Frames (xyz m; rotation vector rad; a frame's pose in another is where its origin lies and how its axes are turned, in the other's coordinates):
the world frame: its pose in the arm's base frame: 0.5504 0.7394 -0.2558 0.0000 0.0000 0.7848
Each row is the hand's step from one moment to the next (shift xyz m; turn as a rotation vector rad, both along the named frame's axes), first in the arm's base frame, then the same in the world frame.
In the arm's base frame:
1: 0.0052 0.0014 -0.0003 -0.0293 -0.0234 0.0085
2: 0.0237 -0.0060 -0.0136 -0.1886 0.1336 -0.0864
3: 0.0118 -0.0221 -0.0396 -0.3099 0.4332 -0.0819
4: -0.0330 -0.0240 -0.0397 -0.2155 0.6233 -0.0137
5: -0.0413 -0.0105 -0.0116 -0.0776 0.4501 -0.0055
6: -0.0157 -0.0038 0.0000 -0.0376 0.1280 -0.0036
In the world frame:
1: 0.0047 -0.0027 -0.0003 -0.0373 0.0041 0.0085
2: 0.0125 -0.0210 -0.0136 -0.0390 0.2278 -0.0864
3: -0.0073 -0.0240 -0.0396 0.0869 0.5255 -0.0819
4: -0.0403 0.0063 -0.0397 0.2880 0.5933 -0.0137
5: -0.0366 0.0218 -0.0116 0.2632 0.3733 -0.0055
6: -0.0138 0.0084 0.0000 0.0639 0.1171 -0.0036

